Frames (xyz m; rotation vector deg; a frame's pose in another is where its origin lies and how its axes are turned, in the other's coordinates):
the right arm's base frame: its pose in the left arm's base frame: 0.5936 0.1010 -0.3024 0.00 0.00 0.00
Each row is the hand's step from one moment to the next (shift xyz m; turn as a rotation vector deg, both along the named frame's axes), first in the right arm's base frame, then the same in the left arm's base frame.
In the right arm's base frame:
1: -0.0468 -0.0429 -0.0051 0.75 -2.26 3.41
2: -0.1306 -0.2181 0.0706 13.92 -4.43 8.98
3: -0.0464 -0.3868 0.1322 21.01 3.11 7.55
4: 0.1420 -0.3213 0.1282 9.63 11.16 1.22
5: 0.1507 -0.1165 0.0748 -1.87 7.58 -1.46
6: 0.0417 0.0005 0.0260 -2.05 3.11 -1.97
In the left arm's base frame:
1: -0.0468 -0.0429 -0.0051 0.75 -2.26 3.41
2: -0.1306 -0.2181 0.0706 13.92 -4.43 8.98
3: -0.0464 -0.3868 0.1322 21.01 3.11 7.55
4: 0.1420 -0.3213 0.1282 9.63 11.16 1.22
5: 0.1507 -0.1165 0.0748 -1.87 7.58 -1.46
6: 0.0417 0.0005 0.0260 -2.05 3.11 -1.97

